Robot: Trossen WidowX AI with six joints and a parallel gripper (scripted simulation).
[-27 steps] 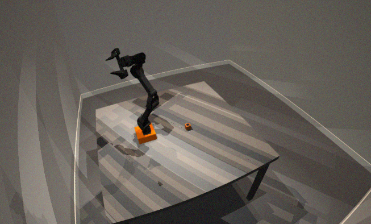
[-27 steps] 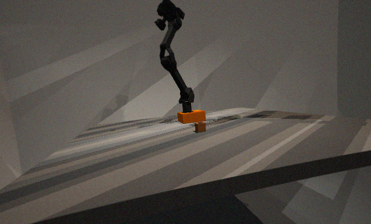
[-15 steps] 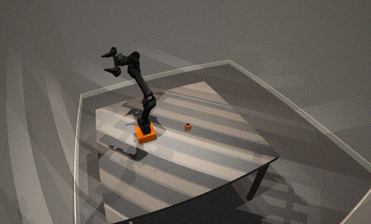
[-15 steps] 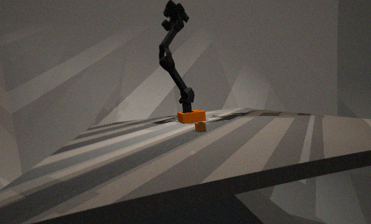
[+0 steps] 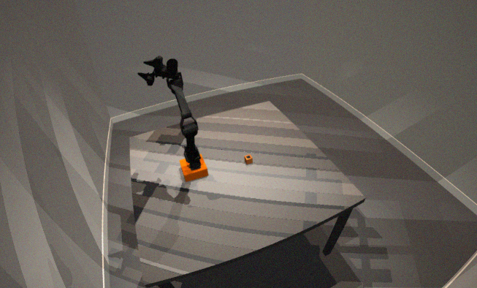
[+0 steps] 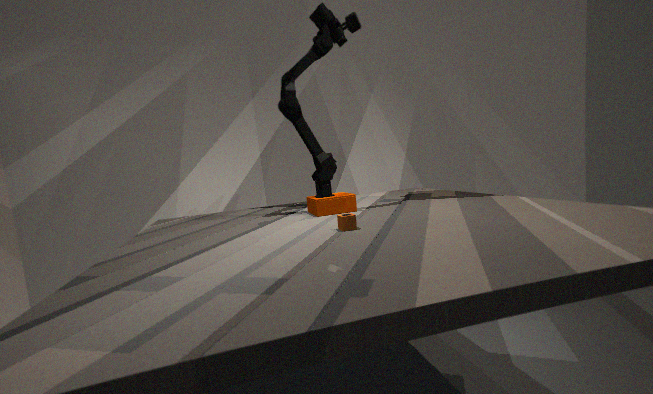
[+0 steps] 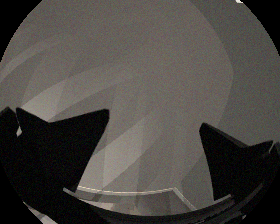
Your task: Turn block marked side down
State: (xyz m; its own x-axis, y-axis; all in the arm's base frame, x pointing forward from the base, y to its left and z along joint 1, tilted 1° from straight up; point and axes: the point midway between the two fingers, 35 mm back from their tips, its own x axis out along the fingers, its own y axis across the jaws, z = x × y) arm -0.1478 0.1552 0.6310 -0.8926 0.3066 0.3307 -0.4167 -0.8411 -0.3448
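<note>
My gripper tip is 530 mm short of the small orange block, 180 mm to the left of it and 670 mm above it.
</note>
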